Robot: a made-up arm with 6 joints.
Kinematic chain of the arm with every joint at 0, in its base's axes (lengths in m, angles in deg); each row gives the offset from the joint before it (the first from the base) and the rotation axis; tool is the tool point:
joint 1: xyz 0 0 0.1 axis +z
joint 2: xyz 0 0.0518 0 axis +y
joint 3: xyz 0 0 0.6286 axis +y
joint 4: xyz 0 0 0.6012 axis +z
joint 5: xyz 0 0 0 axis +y
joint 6: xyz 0 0 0.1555 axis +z
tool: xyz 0 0 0
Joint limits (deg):
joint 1: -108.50..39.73
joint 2: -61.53..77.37
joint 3: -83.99..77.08
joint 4: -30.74..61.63
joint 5: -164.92..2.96
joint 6: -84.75..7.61
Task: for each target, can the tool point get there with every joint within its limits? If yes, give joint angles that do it. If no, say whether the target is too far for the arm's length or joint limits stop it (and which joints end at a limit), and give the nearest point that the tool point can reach.
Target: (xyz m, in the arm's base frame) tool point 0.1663 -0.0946 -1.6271
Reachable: no: too far | nearest point 0.8117 -0.4617 -0.4485 | short by 1.393 m
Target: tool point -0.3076 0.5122 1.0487
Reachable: yes | joints -56.14 -23.07 -7.49 10.92 -132.03 -40.73
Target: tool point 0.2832 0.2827 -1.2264
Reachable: no: joint limits stop it (at a limit: joint 1, joint 2, joint 3, joint 5) | nearest point 0.6841 0.6357 -0.4485 | short by 0.944 m
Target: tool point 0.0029 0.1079 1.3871
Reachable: yes | joints 8.14 -2.61 18.77 -21.50 -73.22 -64.13
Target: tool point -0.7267 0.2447 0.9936
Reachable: yes | joints -14.52 -14.95 -36.88 -1.12 -71.44 -34.20
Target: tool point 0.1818 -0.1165 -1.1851
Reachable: no: joint limits stop it (at a limit: joint 2, joint 3, joint 5) | nearest point 0.7863 -0.5038 -0.4485 | short by 1.029 m
